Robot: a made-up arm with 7 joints. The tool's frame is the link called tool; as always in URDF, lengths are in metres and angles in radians.
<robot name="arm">
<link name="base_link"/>
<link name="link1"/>
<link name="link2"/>
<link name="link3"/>
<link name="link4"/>
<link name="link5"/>
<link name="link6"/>
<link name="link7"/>
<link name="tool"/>
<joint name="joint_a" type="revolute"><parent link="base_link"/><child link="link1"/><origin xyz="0 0 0.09"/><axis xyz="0 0 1"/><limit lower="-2.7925" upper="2.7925" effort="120" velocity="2.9"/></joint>
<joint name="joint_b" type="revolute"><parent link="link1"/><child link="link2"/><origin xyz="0 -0.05 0.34" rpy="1.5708 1.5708 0"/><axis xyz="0 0 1"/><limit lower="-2.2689" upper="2.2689" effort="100" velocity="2.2"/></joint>
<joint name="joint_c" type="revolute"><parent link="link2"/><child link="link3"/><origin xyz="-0.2 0 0.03" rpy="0 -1.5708 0"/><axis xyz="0 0 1"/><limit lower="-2.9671" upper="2.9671" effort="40" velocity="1.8"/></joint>
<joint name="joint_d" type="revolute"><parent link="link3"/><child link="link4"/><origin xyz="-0.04 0.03 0.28" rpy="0 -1.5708 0"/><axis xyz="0 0 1"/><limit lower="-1.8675" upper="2.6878" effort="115" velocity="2.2"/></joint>
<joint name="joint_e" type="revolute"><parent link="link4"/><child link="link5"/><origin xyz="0.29 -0.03 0.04" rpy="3.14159 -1.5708 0"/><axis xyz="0 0 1"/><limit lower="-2.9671" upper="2.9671" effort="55" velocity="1"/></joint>
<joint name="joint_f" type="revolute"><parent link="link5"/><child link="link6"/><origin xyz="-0.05 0 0.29" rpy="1.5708 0 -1.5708"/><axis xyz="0 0 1"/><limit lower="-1.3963" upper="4.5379" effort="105" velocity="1.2"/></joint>
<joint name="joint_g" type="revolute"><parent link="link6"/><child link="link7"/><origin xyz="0.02 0.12 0.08" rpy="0 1.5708 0"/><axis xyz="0 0 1"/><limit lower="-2.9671" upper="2.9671" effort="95" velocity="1.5"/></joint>
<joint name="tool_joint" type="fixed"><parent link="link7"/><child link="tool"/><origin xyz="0 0 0" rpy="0 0 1.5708"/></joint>
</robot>
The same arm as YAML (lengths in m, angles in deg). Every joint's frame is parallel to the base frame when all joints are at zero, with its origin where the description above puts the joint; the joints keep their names.
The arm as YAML. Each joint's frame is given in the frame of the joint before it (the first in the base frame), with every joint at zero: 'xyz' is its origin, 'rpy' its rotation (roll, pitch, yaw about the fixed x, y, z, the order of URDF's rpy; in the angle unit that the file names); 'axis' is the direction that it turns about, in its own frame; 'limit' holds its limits. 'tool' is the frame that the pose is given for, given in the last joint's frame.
units:
  length: m
  angle: deg
joints:
  - name: joint_a
    type: revolute
    origin:
      xyz: [0.0, 0.0, 0.09]
      rpy: [0.0, 0.0, 0.0]
    axis: "+z"
    limit:
      lower: -160.0
      upper: 160.0
  - name: joint_b
    type: revolute
    origin:
      xyz: [0.0, -0.05, 0.34]
      rpy: [0.0, 0.0, 0.0]
    axis: "-y"
    limit:
      lower: -130.0
      upper: 130.0
  - name: joint_c
    type: revolute
    origin:
      xyz: [0.0, -0.03, 0.2]
      rpy: [0.0, 0.0, 0.0]
    axis: "+z"
    limit:
      lower: -170.0
      upper: 170.0
  - name: joint_d
    type: revolute
    origin:
      xyz: [0.03, 0.04, 0.28]
      rpy: [0.0, 0.0, 0.0]
    axis: "+y"
    limit:
      lower: -107.0
      upper: 154.0
  - name: joint_e
    type: revolute
    origin:
      xyz: [-0.03, 0.04, 0.29]
      rpy: [0.0, 0.0, 0.0]
    axis: "+z"
    limit:
      lower: -170.0
      upper: 170.0
  - name: joint_f
    type: revolute
    origin:
      xyz: [0.0, -0.05, 0.29]
      rpy: [0.0, 0.0, 0.0]
    axis: "-y"
    limit:
      lower: -80.0
      upper: 260.0
  - name: joint_g
    type: revolute
    origin:
      xyz: [0.02, -0.08, 0.12]
      rpy: [0.0, 0.0, 0.0]
    axis: "+x"
    limit:
      lower: -170.0
      upper: 170.0
tool:
  origin:
    xyz: [0.0, 0.0, 0.0]
    rpy: [180.0, -90.0, 0.0]

